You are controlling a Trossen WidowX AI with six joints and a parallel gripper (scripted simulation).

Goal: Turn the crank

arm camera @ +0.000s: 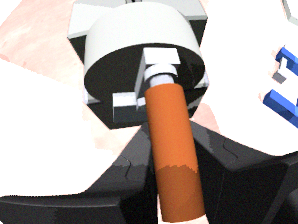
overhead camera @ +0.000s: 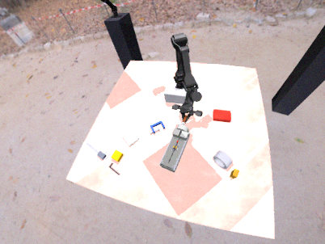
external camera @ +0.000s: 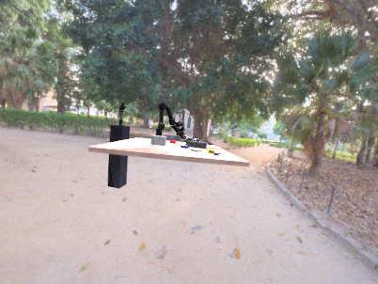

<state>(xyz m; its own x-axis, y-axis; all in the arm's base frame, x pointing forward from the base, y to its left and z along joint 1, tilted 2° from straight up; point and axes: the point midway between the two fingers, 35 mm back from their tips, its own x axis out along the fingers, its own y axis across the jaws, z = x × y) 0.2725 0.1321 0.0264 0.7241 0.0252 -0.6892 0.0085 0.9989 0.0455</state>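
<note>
Right now my gripper tip is 2 cm past the crank handle and 3 cm below it. The rest, counted from my gripper tip: white tile 19 cm ahead, 33 cm to the right, 8 cm below; then red pointer 13 cm ahead, 1 cm below; then red block 19 cm behind, 22 cm to the left, 8 cm below.
</note>
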